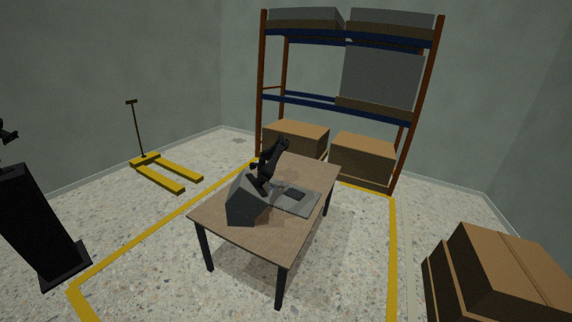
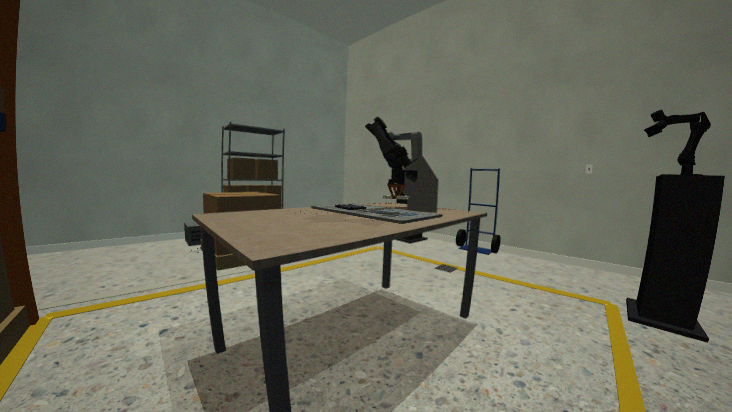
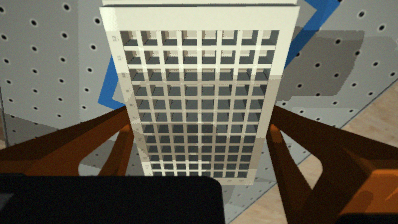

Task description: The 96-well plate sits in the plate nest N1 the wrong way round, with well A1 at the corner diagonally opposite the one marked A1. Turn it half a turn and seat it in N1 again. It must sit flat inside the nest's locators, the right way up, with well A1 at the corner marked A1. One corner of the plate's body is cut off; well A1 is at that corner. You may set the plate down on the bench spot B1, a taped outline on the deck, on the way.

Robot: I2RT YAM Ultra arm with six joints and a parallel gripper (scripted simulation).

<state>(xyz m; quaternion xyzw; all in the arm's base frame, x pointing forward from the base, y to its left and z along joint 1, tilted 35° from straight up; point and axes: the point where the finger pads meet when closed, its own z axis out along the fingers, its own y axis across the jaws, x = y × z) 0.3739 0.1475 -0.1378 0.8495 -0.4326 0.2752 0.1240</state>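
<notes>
Right now my hand is 300 mm to the left of the dark plate nest N1, 80 mm short of it and 80 mm above it. The rest, counted from my hand: cream 96-well plate (right at my hand); then A1 label (230 mm to the right, 130 mm ahead, 70 mm below).
</notes>
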